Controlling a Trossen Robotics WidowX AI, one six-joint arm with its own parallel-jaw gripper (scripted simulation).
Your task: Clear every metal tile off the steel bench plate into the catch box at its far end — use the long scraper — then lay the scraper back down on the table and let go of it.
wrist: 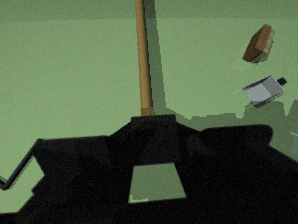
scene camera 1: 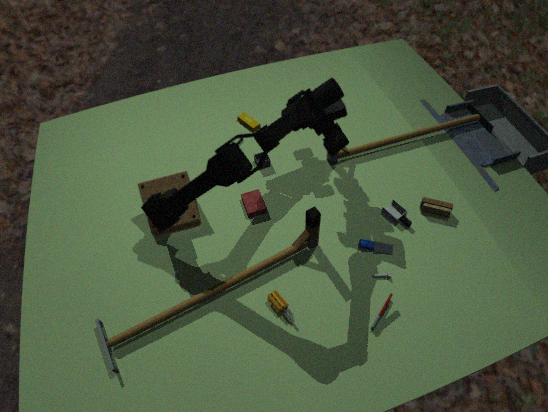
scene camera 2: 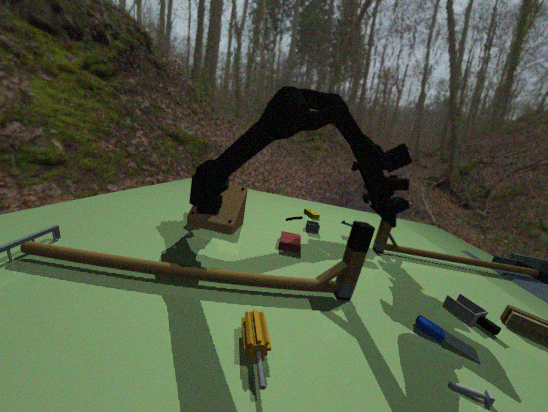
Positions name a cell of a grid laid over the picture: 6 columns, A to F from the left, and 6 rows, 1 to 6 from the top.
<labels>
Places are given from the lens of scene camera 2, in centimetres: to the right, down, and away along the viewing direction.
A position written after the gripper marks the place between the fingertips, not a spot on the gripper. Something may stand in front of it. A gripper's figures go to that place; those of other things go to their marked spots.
gripper (scene camera 2: E4): 36, 6, 56
blue-handled knife (scene camera 2: E5): 24, 19, 27
yellow screwdriver (scene camera 2: C5): -2, 15, 20
The marked spots on the yellow screwdriver and the blue-handled knife are 28 cm apart.
</labels>
